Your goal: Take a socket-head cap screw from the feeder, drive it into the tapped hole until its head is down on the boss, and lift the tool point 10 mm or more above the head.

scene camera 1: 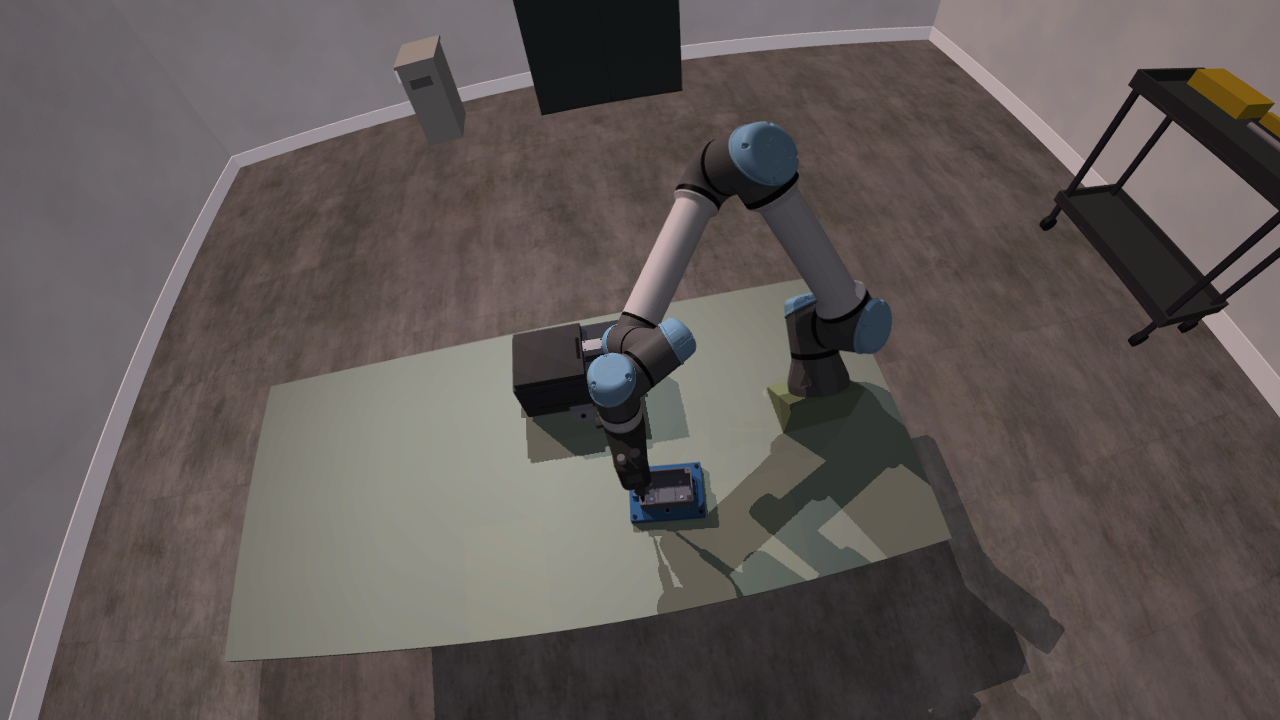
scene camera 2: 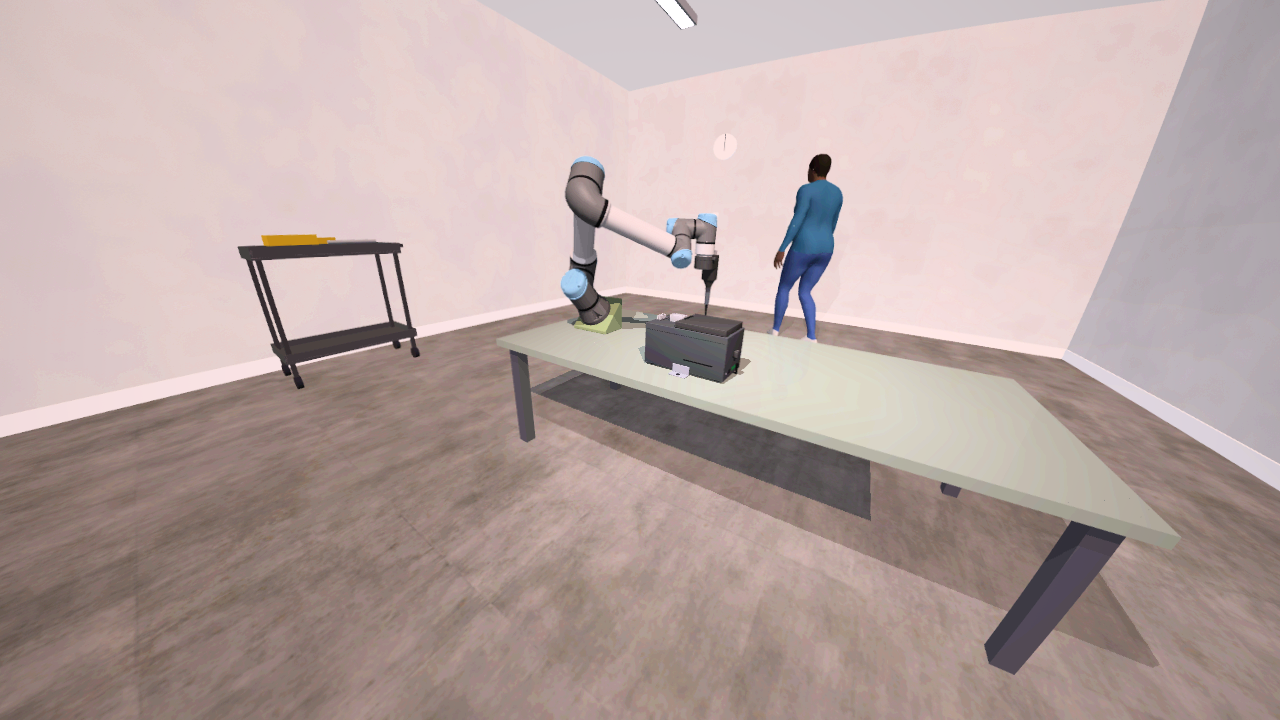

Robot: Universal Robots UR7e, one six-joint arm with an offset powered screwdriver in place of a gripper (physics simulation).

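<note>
My screwdriver (scene camera 1: 640, 494) (scene camera 2: 707, 306) points down, with its tip at the left end of the open grey housing (scene camera 1: 669, 488) in scene camera 1. The housing sits on a blue fixture plate (scene camera 1: 650, 516). The tapped hole and boss are too small to make out, and I cannot tell whether the tip touches the housing. Whether a screw is on the bit cannot be seen. The dark box-shaped feeder (scene camera 1: 547, 358) (scene camera 2: 687, 347) stands behind the tool in scene camera 1, partly covered by the wrist. In scene camera 2 the feeder hides the fixture.
The pale green table (scene camera 1: 375, 501) (scene camera 2: 895, 394) carries the arm's olive base wedge (scene camera 1: 805, 411) (scene camera 2: 610, 319). A person (scene camera 2: 812, 223) stands beyond the table in scene camera 2. A dark cart (scene camera 1: 1136, 255) (scene camera 2: 344, 342) stands off to the side, with yellow items on top.
</note>
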